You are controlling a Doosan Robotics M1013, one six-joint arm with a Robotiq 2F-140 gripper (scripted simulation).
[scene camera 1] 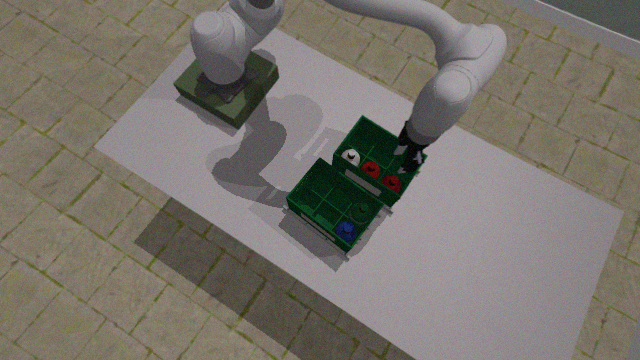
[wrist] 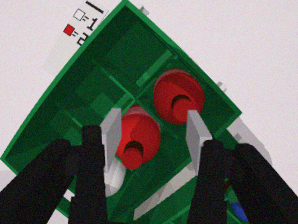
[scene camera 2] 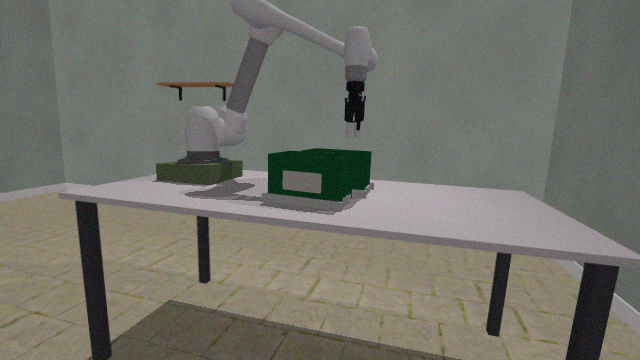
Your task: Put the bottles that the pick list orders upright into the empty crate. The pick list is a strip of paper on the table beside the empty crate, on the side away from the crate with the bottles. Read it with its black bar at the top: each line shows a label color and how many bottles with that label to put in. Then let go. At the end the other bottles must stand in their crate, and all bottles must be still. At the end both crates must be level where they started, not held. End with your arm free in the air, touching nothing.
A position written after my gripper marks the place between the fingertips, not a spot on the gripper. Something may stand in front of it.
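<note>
A crate (scene camera 1: 313, 201) is visible to me, and so is another crate (scene camera 1: 362, 139). I also see a red-capped bottle (wrist: 141, 139) and another red-capped bottle (wrist: 175, 92). My own gripper (scene camera 2: 352, 138) is there too, and it appears in the wrist view (wrist: 154, 124) as well.
</note>
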